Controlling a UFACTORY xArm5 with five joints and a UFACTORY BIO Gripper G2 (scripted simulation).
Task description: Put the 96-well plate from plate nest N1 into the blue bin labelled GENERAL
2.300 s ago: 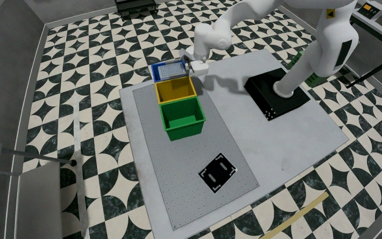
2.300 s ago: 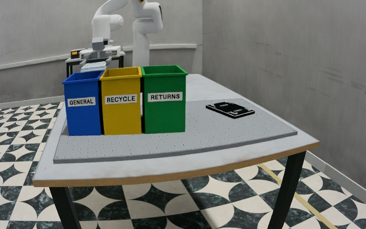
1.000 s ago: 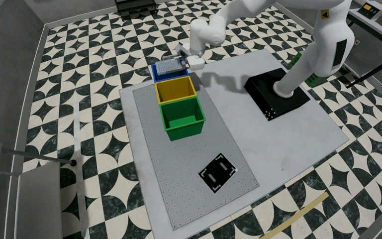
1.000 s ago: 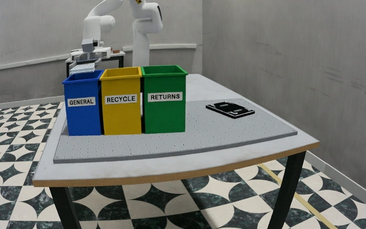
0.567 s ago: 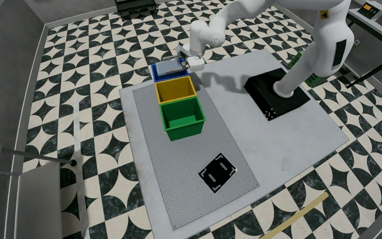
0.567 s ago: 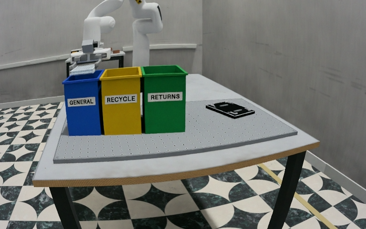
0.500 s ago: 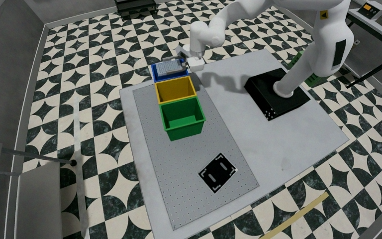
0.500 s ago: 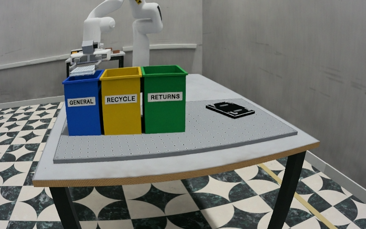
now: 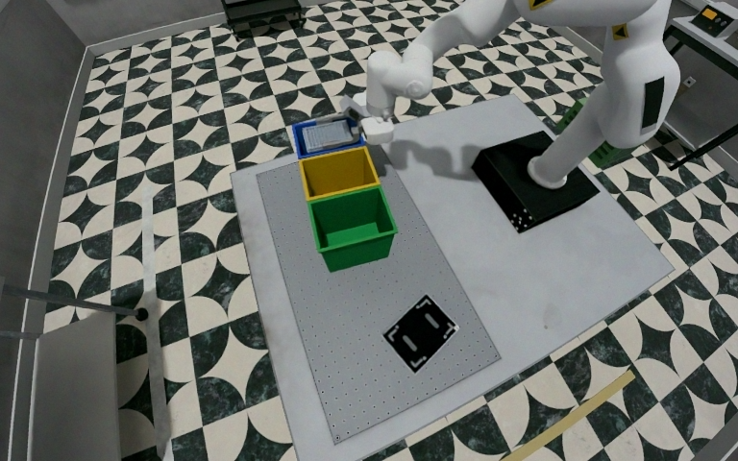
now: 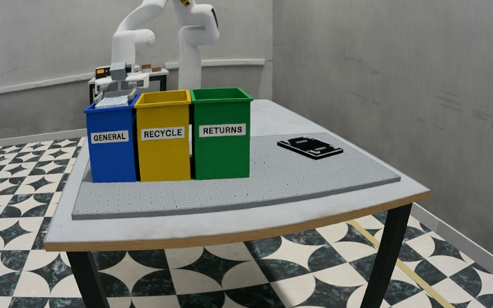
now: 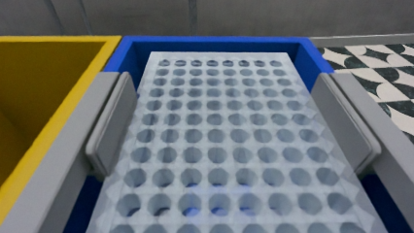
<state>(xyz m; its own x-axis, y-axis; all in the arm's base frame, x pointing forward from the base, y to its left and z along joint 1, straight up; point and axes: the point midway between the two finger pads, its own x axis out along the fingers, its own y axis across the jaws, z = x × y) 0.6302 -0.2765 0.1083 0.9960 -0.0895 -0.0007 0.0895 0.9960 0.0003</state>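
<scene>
Right now my hand is 10 mm above the clear 96-well plate. Also, from my hand: yellow recycle bin 10 mm ahead, 130 mm to the left, 100 mm below; then green returns bin 20 mm ahead, 260 mm to the left, 100 mm below; then blue general bin 100 mm below.
</scene>
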